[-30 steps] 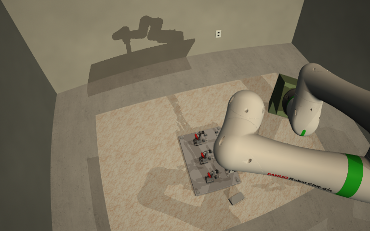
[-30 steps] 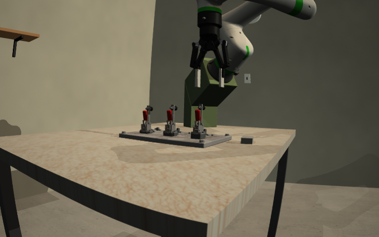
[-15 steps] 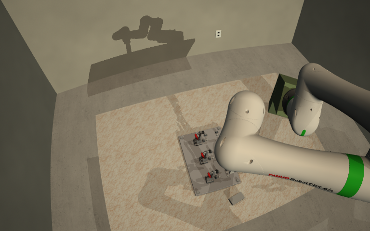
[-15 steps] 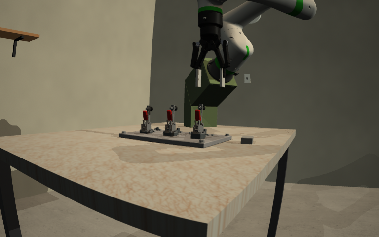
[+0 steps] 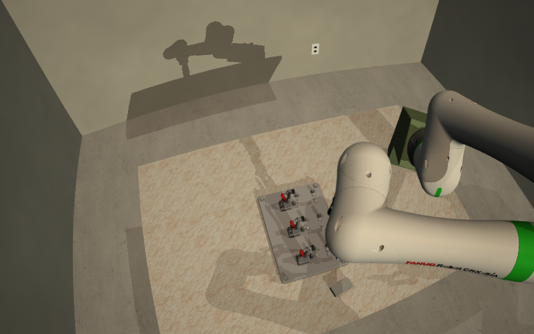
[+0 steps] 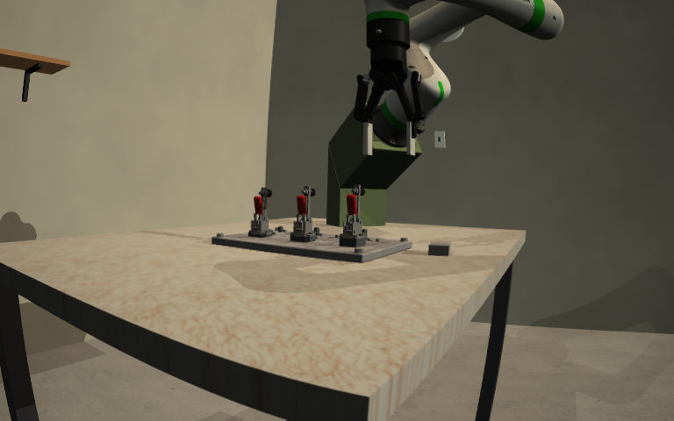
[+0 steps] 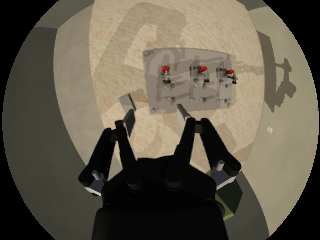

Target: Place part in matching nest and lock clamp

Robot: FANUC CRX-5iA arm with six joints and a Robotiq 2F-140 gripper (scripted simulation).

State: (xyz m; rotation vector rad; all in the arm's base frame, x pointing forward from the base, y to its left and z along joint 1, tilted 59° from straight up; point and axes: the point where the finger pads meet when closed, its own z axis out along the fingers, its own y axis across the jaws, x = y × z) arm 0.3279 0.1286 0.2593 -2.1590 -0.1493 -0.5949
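The grey part lies 20 cm below my hand, 9 cm to the left of it and 6 cm behind it. Round my hand: grey fixture plate (21 cm below, 12 cm to the right, 9 cm ahead).
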